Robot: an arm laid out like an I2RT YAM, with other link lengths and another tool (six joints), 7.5 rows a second.
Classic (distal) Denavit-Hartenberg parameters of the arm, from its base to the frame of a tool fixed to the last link. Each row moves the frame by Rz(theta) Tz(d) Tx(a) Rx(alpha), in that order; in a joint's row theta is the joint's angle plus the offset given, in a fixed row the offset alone. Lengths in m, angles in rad.
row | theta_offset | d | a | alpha
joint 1 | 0.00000 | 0.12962 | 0.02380 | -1.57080
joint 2 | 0.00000 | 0.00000 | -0.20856 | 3.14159
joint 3 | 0.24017 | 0.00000 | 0.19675 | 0.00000
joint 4 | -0.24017 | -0.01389 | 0.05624 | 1.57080
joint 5 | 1.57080 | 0.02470 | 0.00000 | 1.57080
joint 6 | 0.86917 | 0.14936 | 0.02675 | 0.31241
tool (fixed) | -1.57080 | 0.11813 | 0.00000 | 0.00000
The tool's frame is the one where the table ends.
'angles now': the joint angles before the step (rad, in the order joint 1, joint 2, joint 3, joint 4, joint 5, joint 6). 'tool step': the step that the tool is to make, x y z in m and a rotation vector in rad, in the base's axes. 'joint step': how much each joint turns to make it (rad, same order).
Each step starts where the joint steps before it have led.
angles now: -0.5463 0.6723 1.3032 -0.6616 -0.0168 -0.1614
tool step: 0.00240 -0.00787 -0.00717 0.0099 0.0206 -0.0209
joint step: 0.0001 0.0239 -0.0064 0.0076 0.0211 -0.0014
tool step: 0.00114 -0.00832 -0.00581 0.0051 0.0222 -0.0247
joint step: -0.0004 0.0258 0.0001 0.0042 0.0247 -0.0056
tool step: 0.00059 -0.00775 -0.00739 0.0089 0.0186 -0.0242
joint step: -0.0001 0.0187 -0.0103 0.0085 0.0242 0.0000
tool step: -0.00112 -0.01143 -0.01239 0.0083 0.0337 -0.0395
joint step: 0.0002 0.0222 -0.0213 0.0108 0.0406 -0.0060
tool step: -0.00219 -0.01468 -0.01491 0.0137 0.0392 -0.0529
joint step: -0.0005 0.0341 -0.0212 0.0148 0.0531 -0.0008
